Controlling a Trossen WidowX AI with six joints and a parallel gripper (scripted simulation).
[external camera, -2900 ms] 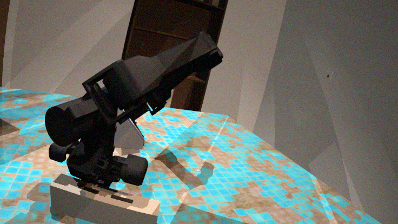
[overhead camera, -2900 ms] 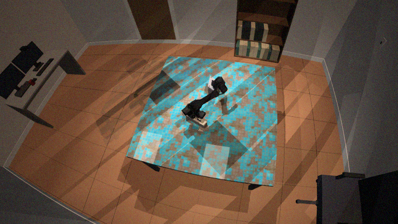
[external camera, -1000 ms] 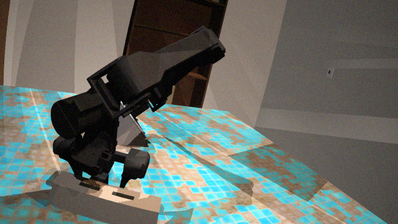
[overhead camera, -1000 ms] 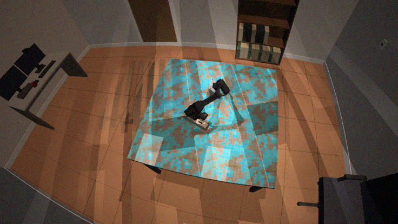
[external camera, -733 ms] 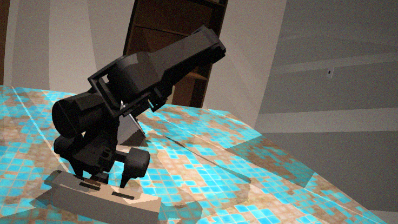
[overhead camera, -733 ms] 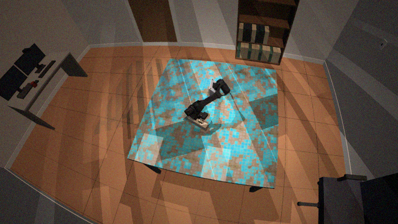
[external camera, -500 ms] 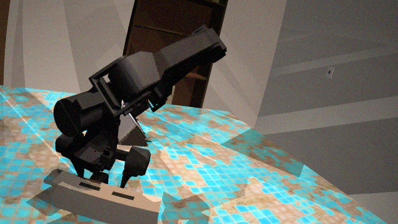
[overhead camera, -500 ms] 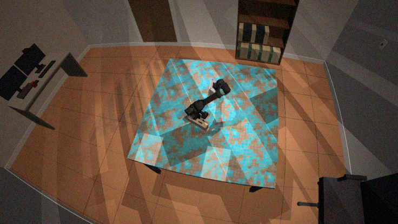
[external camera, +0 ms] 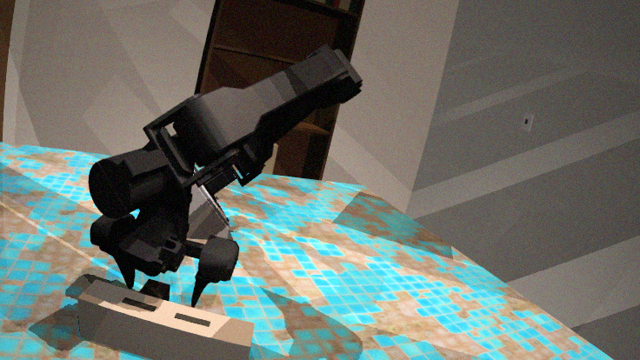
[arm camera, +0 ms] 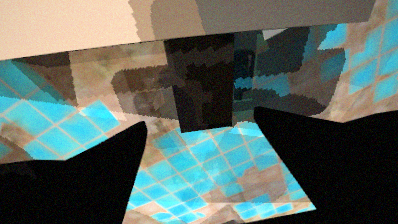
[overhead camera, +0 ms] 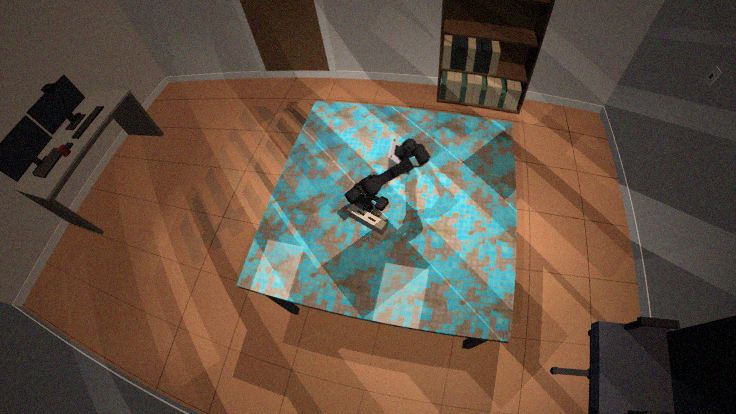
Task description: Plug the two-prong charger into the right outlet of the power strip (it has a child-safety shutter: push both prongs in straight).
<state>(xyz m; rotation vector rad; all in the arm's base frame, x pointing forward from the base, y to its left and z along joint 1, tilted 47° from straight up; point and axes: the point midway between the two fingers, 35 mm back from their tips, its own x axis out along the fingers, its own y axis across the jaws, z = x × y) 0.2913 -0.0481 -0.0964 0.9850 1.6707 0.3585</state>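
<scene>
Now: gripper tip 5 cm short of the two-prong charger, 2 cm to the left of it and 1 cm below it.
</scene>
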